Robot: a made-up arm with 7 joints. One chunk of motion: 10 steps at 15 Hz.
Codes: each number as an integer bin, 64 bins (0 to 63) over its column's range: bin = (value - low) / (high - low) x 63, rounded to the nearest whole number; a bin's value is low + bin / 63 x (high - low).
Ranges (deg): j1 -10..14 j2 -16..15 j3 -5..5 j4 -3..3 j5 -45..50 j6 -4..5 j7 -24..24
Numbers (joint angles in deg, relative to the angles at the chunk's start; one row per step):
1: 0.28 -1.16 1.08 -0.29 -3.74 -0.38 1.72
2: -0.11 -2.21 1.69 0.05 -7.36 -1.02 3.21
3: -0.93 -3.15 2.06 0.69 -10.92 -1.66 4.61
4: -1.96 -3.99 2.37 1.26 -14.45 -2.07 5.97
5: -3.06 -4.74 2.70 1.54 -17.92 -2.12 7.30
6: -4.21 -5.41 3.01 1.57 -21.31 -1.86 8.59
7: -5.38 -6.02 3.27 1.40 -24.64 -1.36 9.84
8: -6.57 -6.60 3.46 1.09 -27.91 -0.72 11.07
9: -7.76 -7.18 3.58 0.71 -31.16 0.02 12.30
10: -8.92 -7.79 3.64 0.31 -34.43 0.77 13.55
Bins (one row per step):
1: 27 30 38 28 27 25 34
2: 26 28 42 32 25 21 36
3: 24 26 44 39 23 16 38
4: 21 24 46 45 20 14 39
5: 18 23 49 48 18 13 41
6: 15 22 50 48 16 15 43
7: 12 20 52 46 14 18 44
8: 9 19 53 43 11 23 46
9: 6 18 54 39 9 28 48
10: 3 17 54 35 7 33 49

